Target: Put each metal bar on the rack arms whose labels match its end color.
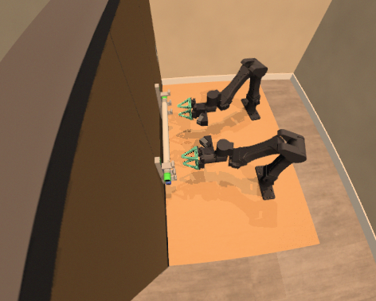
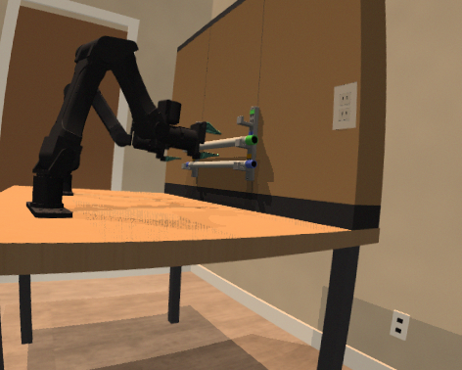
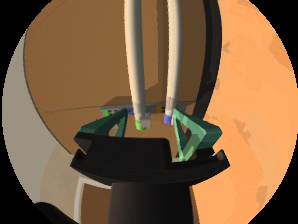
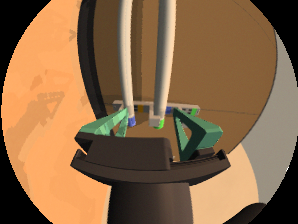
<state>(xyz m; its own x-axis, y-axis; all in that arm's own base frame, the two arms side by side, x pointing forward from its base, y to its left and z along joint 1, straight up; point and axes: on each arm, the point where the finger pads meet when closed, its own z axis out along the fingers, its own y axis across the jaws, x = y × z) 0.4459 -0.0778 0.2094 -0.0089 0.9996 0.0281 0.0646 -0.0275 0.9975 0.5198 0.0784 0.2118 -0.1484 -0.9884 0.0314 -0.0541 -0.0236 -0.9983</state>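
My right gripper is now 16 cm to the right of the green-ended bar, 6 cm short of it and 2 cm below it. Round my right hand: wall socket (40 cm to the right, 16 cm ahead, 9 cm above); brown wall panel (21 cm above, 16 cm to the left, 16 cm ahead); blue-ended bar (15 cm to the left, 6 cm below, 6 cm ahead).
Right now the green-ended bar is 14 cm to the right of my left hand, 9 cm ahead of it and 2 cm above it. From my left hand the other things lie so: wall socket (69 cm to the right, 19 cm ahead, 9 cm above); brown wall panel (22 cm above, 19 cm ahead, 14 cm to the right); blue-ended bar (14 cm to the right, 10 cm ahead, 6 cm below).
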